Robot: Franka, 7 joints.
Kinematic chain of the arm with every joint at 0, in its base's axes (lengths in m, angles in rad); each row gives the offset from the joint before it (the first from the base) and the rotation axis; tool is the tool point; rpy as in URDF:
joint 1: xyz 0 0 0.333 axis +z
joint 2: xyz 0 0 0 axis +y
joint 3: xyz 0 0 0.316 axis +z
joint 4: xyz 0.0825 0 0 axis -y
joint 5: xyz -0.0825 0 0.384 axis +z
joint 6: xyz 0 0 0 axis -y
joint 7: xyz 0.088 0 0 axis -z
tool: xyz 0 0 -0.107 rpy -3.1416 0 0
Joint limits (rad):
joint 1: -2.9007..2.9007
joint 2: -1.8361..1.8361
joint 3: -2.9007..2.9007
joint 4: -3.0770..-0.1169
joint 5: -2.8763..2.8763
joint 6: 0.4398..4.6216
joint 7: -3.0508..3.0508
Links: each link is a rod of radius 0.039 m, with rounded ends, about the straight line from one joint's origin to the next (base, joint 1, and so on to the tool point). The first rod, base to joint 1, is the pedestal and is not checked.
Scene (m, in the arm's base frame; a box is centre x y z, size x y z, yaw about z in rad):
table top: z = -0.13
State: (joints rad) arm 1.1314 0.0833 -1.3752 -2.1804 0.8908 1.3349 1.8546
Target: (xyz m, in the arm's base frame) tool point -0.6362 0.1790 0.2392
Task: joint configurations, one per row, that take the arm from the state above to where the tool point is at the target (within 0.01 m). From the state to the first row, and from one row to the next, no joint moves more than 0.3 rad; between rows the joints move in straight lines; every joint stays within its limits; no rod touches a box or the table.
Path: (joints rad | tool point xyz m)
1: 1.4017 0.1877 -1.1529 -2.0792 0.9391 1.3756 1.8546 | 0.4437 0.2283 0.3842
2: 1.6720 0.2922 -0.9305 -1.9781 0.9875 1.4163 1.8546 | 0.3035 0.4427 0.3678
3: 1.9423 0.3966 -0.7082 -1.8769 1.0358 1.4570 1.8546 | 0.0649 0.5691 0.3373
4: 2.2125 0.5011 -0.4859 -1.7758 1.0842 1.4978 1.8546 | -0.2163 0.5652 0.2997
5: 2.4828 0.6055 -0.2635 -1.6746 1.1325 1.5385 1.8546 | -0.4706 0.4248 0.2641
6: 2.7531 0.7100 -0.0412 -1.5734 1.1809 1.5792 1.8546 | -0.6362 0.1790 0.2392

